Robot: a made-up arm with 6 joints. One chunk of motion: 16 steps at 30 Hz.
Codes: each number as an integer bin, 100 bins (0 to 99) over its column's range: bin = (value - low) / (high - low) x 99, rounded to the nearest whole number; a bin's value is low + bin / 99 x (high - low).
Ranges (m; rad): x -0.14..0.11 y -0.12..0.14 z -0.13..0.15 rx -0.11..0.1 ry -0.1..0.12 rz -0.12..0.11
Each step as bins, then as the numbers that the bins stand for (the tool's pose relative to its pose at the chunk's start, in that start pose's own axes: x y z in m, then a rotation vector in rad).
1 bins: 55 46 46 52 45 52
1 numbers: -0.0011 0.0008 0.0001 0.0003 0.0000 0.0008
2 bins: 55 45 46 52 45 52
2 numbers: -0.0011 -0.0018 0.0001 0.0003 0.0000 0.0008
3 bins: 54 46 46 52 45 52
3 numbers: -0.0036 0.0008 0.0001 0.0003 0.0000 0.0008
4 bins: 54 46 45 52 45 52
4 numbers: -0.0036 0.0008 -0.0027 0.0003 0.0000 0.0008
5 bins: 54 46 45 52 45 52
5 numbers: -0.0036 0.0008 -0.0027 0.0003 0.0000 0.0008
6 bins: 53 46 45 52 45 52
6 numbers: -0.0062 0.0008 -0.0027 0.0003 0.0000 0.0008
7 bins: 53 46 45 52 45 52
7 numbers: -0.0062 0.0008 -0.0027 0.0003 0.0000 0.0008
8 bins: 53 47 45 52 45 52
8 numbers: -0.0062 0.0034 -0.0027 0.0003 0.0000 0.0008
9 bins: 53 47 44 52 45 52
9 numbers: -0.0062 0.0034 -0.0056 0.0003 0.0000 0.0008
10 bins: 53 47 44 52 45 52
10 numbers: -0.0062 0.0034 -0.0056 0.0003 0.0000 0.0008
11 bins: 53 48 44 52 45 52
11 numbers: -0.0062 0.0061 -0.0056 0.0003 0.0000 0.0008
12 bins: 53 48 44 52 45 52
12 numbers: -0.0062 0.0061 -0.0056 0.0003 0.0000 0.0008
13 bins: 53 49 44 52 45 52
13 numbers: -0.0062 0.0087 -0.0056 0.0003 0.0000 0.0008
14 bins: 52 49 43 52 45 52
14 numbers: -0.0087 0.0087 -0.0084 0.0003 0.0000 0.0008
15 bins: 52 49 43 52 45 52
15 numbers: -0.0087 0.0087 -0.0084 0.0003 0.0000 0.0008
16 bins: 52 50 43 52 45 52
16 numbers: -0.0087 0.0113 -0.0084 0.0003 0.0000 0.0008
